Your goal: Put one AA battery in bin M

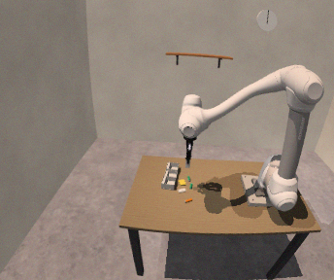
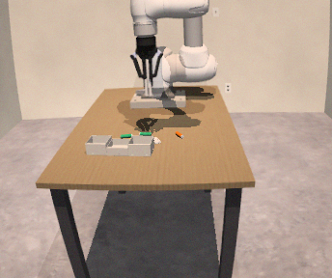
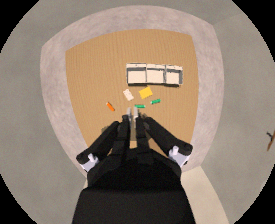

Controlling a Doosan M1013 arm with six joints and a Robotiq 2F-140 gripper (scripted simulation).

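Right now my hand is 110 mm short of the grey bin row, 110 mm to the left of it and 200 mm above it. Round my hand: small white piece: 20 mm ahead, 20 mm to the left, 210 mm below; green AA battery: 40 mm behind, 30 mm to the right, 210 mm below; yellow block: 20 mm ahead, 60 mm to the right, 210 mm below.
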